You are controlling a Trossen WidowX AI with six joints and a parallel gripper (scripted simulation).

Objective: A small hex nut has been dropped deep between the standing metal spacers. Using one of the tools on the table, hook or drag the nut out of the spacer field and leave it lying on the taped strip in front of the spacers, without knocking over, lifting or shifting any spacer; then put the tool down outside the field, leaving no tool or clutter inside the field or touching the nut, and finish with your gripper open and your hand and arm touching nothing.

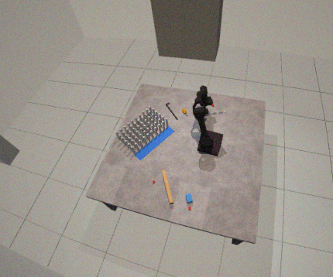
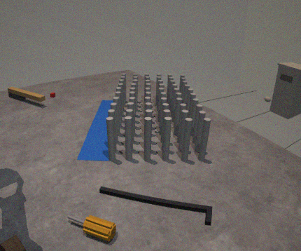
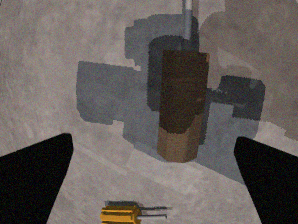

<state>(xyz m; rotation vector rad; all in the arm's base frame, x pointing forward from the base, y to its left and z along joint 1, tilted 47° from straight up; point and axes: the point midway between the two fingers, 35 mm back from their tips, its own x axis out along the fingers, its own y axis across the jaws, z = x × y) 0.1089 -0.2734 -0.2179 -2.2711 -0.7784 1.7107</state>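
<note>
Now: the brown-handled tool 100 mm behind my gripper tip, 80 mm below it and 30 mm to the right of it. Round my gripper tip: blue taped strip 390 mm to the left, 340 mm ahead, 90 mm below; then blue block 810 mm to the left, 70 mm below, 60 mm behind; then screwdriver 160 mm ahead, 70 mm below, 10 mm to the left.
</note>
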